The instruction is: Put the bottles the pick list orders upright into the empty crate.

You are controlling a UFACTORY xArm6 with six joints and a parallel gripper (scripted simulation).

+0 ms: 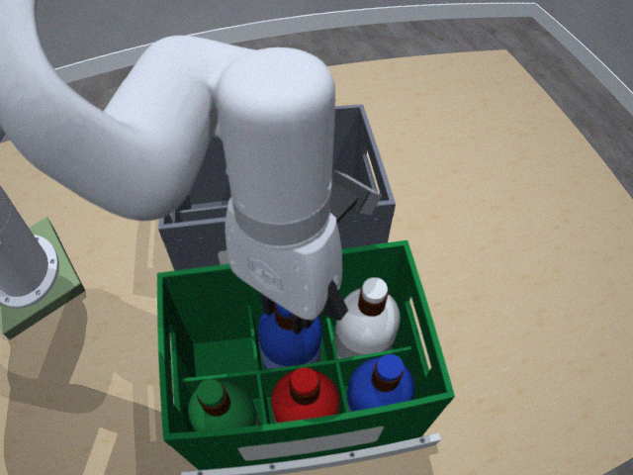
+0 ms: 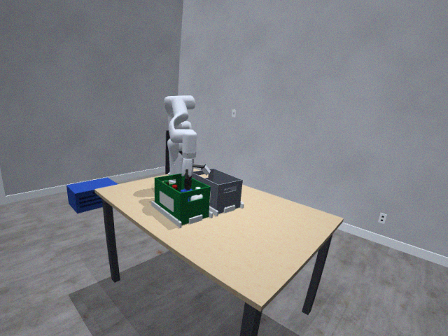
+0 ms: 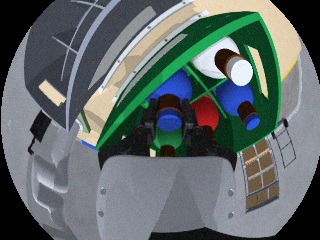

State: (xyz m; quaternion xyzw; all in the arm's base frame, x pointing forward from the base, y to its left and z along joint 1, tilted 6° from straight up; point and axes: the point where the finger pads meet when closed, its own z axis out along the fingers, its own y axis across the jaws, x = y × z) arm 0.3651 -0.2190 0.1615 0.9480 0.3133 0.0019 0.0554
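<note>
My hand is 70 mm above the green crate, 40 mm to the left of it and 10 mm past it. Also, from my hand: red-label bottle 90 mm to the right, 70 mm below, 10 mm behind; then white-label bottle 90 mm ahead, 70 mm below, 10 mm to the right; then green bottle 100 mm behind, 70 mm to the right, 70 mm below.
</note>
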